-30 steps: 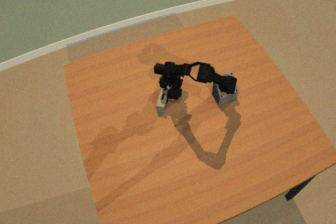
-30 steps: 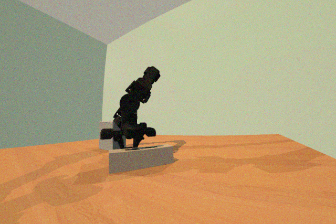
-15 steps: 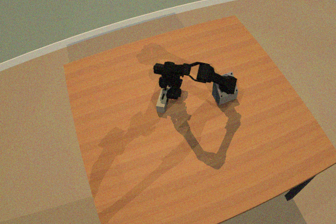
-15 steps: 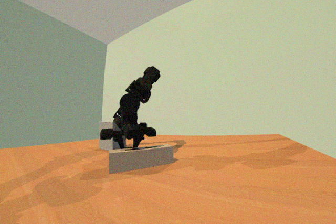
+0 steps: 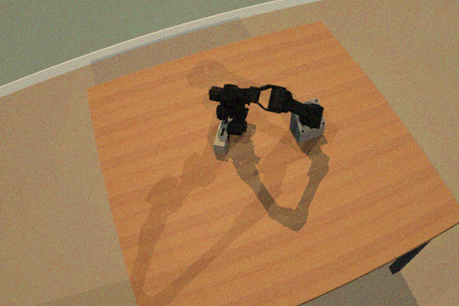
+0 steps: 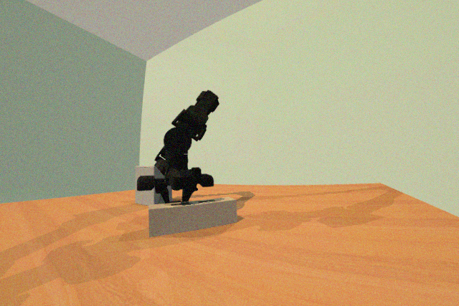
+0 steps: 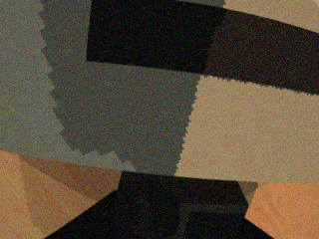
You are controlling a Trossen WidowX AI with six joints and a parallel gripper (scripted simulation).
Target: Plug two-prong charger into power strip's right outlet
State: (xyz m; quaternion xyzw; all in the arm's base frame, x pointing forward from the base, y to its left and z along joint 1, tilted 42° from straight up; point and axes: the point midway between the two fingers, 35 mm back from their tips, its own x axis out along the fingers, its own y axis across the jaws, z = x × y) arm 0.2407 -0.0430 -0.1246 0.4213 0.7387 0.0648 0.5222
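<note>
The black two-prong charger is 10 mm ahead of my gripper tip, 10 mm to the right of it and 10 mm above it.
</note>
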